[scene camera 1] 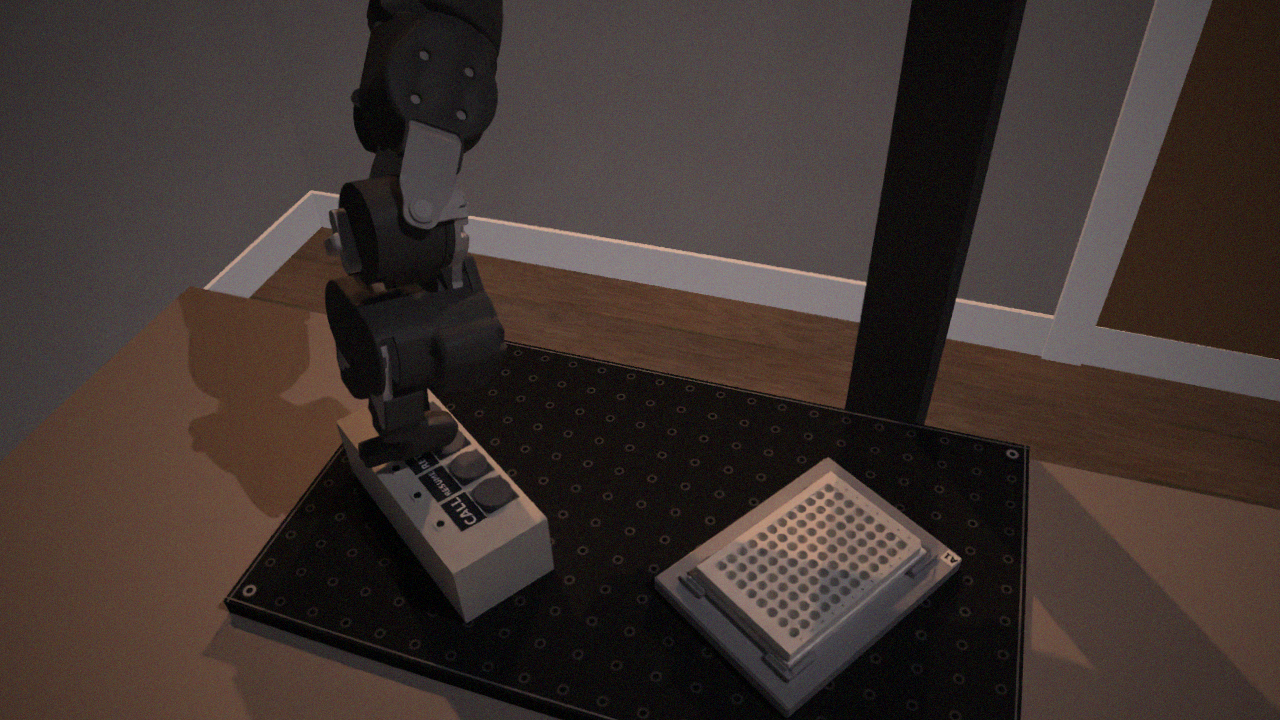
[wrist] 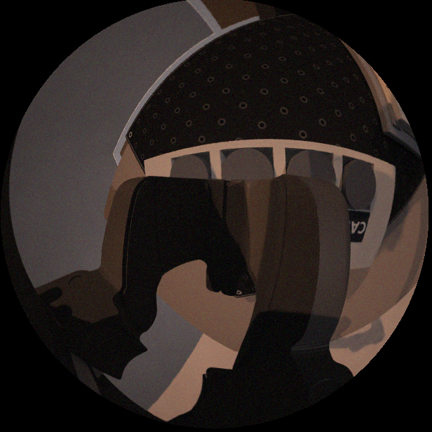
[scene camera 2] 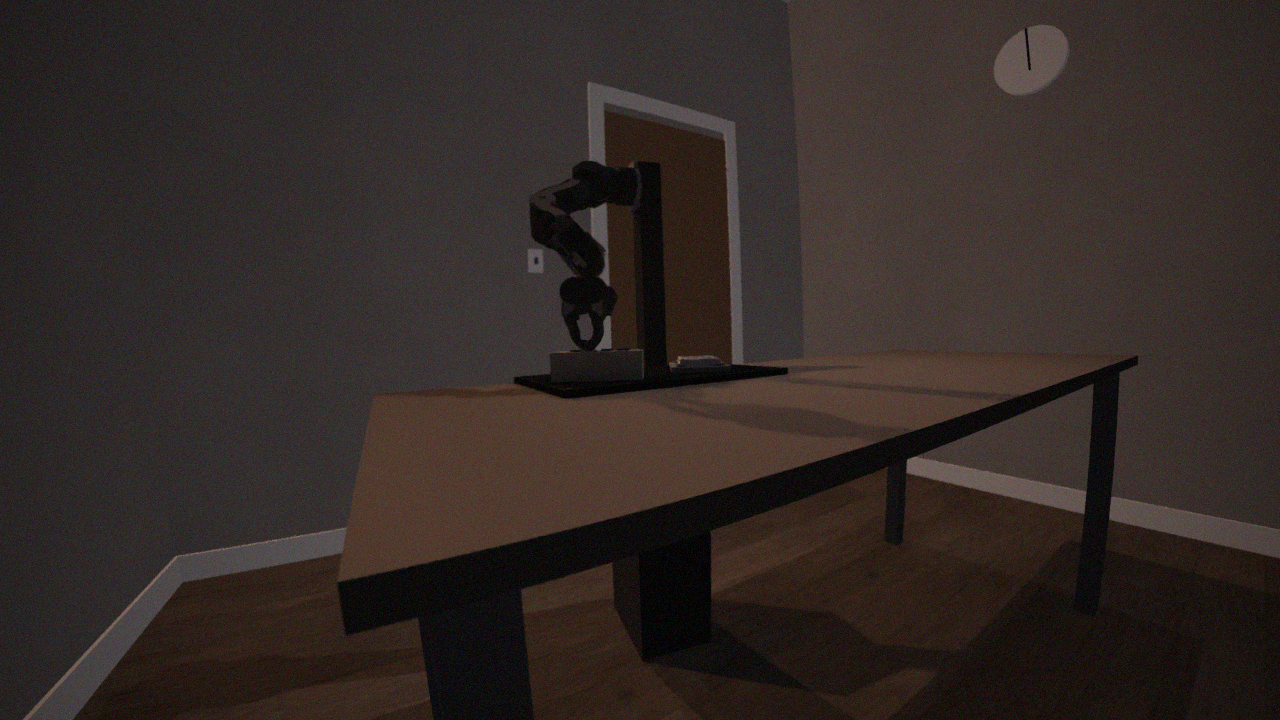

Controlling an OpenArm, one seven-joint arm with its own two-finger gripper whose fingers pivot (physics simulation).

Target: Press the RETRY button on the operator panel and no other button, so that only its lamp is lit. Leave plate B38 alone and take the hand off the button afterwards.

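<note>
The pale operator panel (scene camera 1: 505,568) (scene camera 2: 597,365) (wrist: 382,220) stands on the black board. Its CALL button (scene camera 1: 493,493) (wrist: 359,184) and RESUME button (scene camera 1: 469,466) (wrist: 310,164) are grey. A third button (scene camera 1: 454,439) (wrist: 247,161) has a label partly covered, starting "RE"; I cannot tell whether it is RETRY. A fourth button (wrist: 190,166) shows in the wrist view, its label hidden. My gripper (scene camera 1: 409,444) (scene camera 2: 586,346) (wrist: 230,238) is shut and empty, fingertips low over the panel's far half; contact is unclear. The three visible lamps are dark. Plate B38 (scene camera 1: 814,564) sits in its holder.
The grey plate holder (scene camera 1: 787,694) is on the right part of the perforated board (scene camera 1: 608,447) (scene camera 2: 572,388). A dark upright post (scene camera 1: 930,214) (scene camera 2: 650,268) stands behind the board. The brown table (scene camera 1: 80,501) (scene camera 2: 501,456) extends around it.
</note>
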